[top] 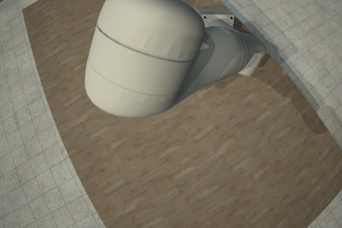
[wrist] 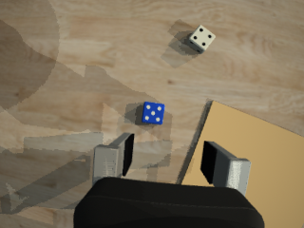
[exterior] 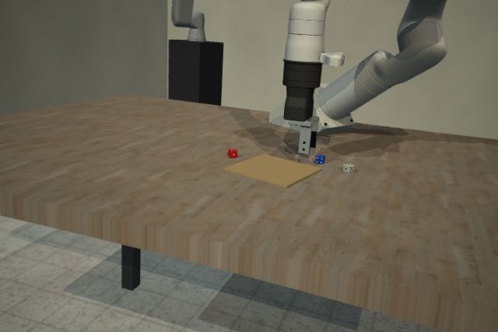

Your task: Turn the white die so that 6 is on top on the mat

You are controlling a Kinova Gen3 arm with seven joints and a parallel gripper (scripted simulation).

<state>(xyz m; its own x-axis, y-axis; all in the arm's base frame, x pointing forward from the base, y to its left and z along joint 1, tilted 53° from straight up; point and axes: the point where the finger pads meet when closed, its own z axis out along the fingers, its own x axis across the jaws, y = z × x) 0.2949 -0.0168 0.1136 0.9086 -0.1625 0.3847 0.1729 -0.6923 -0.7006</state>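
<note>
Right now my hand is 40 mm above the blue die, 20 mm to the right of it and 20 mm past it. From my hand the other things lie so: white die 90 mm to the left, 40 mm below; then tan mat 90 mm ahead, 40 mm below, 30 mm to the right; then red die 140 mm to the right, 70 mm ahead, 40 mm below.
</note>
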